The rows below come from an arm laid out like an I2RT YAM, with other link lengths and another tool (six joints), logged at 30 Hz.
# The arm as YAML. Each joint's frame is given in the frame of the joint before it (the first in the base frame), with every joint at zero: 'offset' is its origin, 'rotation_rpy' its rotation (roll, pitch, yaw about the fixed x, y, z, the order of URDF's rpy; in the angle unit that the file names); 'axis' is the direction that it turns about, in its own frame. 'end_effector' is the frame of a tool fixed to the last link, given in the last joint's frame.
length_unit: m
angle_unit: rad
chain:
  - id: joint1
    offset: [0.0, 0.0, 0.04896]
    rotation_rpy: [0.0, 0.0, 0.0]
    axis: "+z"
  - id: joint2
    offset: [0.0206, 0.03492, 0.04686]
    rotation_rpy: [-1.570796, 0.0, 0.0]
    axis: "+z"
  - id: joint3
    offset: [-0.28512, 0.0, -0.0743]
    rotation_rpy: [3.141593, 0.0, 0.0]
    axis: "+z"
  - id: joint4
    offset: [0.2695, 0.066, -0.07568]
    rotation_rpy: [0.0, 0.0, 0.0]
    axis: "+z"
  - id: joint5
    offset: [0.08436, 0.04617, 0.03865]
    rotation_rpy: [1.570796, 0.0, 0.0]
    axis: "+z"
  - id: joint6
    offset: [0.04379, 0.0, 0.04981]
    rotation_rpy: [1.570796, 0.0, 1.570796]
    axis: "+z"
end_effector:
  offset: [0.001, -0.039, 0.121]
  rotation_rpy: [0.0, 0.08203, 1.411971]
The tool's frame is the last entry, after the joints.
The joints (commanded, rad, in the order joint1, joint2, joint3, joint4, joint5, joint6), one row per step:
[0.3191 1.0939 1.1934 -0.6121 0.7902 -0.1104]
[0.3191 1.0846 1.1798 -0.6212 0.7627 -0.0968]
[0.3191 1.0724 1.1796 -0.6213 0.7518 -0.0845]
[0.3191 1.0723 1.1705 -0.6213 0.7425 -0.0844]
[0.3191 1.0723 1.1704 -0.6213 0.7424 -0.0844]
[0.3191 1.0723 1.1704 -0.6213 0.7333 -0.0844]
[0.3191 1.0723 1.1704 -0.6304 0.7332 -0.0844]
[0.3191 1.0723 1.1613 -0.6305 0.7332 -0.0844]
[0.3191 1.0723 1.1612 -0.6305 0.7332 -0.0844]
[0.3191 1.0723 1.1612 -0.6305 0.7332 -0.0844]
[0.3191 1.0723 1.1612 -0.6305 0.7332 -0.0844]
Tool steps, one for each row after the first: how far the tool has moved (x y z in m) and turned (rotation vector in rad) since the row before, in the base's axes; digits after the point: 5 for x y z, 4 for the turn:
[-0.00139 0.00261 -0.00629 0.0197 0.0106 0.0191]
[-0.00272 0.00013 0.00342 0.0189 -0.0152 0.0050]
[0.00065 0.00141 -0.00465 0.0016 0.0099 0.0080]
[0.00001 0.00002 -0.00005 0.0000 0.0001 0.0001]
[0.00046 0.00134 -0.00050 0.0043 0.0014 0.0079]
[-0.00064 -0.00020 -0.00181 -0.0028 0.0087 0.0001]
[0.00012 0.00004 -0.00420 -0.0029 0.0087 0.0000]
[0.00000 0.00000 -0.00005 0.0000 0.0001 0.0000]
[0.00000 0.00000 0.00000 0.0000 0.0000 0.0000]
[0.00000 0.00000 0.00000 0.0000 0.0000 0.0000]

